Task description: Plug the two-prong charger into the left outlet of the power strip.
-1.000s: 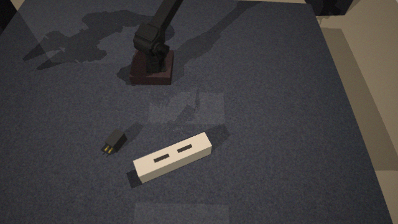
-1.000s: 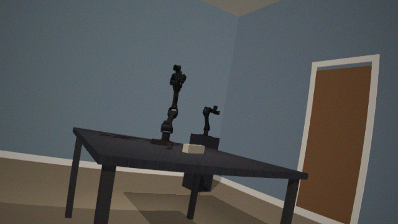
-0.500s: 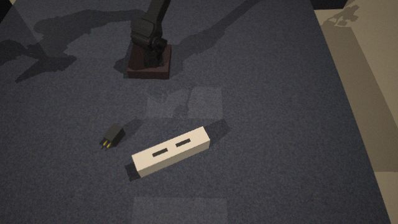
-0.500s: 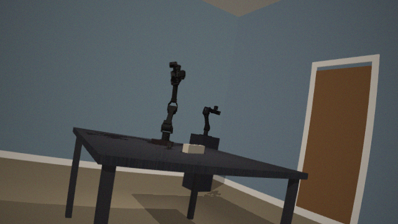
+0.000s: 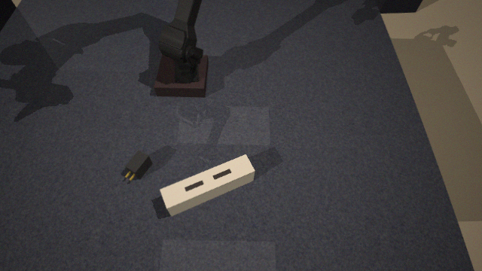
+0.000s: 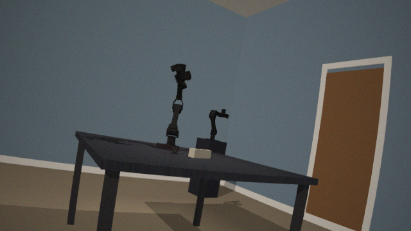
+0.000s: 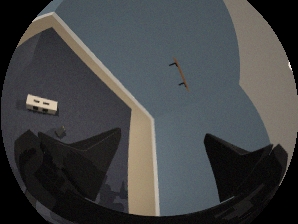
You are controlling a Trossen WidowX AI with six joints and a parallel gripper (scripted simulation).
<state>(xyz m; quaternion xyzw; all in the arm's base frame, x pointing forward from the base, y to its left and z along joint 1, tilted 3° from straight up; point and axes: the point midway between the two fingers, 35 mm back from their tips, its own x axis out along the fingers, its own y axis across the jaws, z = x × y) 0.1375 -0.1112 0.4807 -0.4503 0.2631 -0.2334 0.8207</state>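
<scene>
My gripper tip is now 130 mm short of the two-prong charger and 500 mm above it.
</scene>
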